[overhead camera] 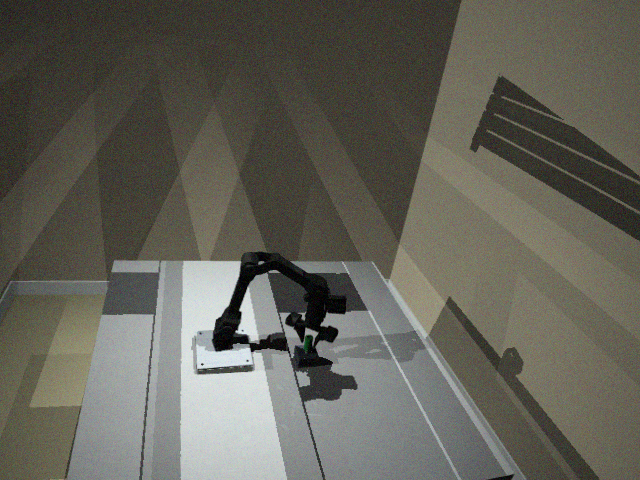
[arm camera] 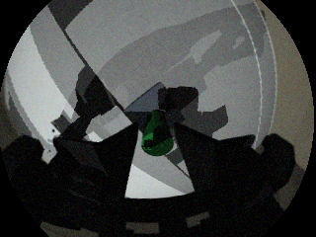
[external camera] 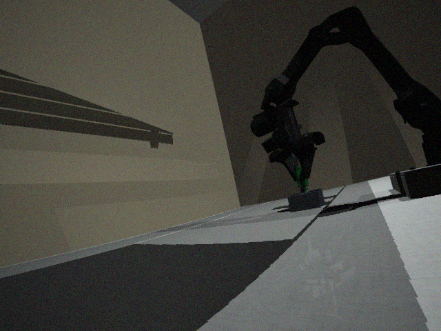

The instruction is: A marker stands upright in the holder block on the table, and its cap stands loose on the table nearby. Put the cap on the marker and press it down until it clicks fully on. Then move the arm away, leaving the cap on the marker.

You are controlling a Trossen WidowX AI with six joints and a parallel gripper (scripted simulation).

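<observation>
Now: the green marker cap 10 mm above my gripper tip.
</observation>
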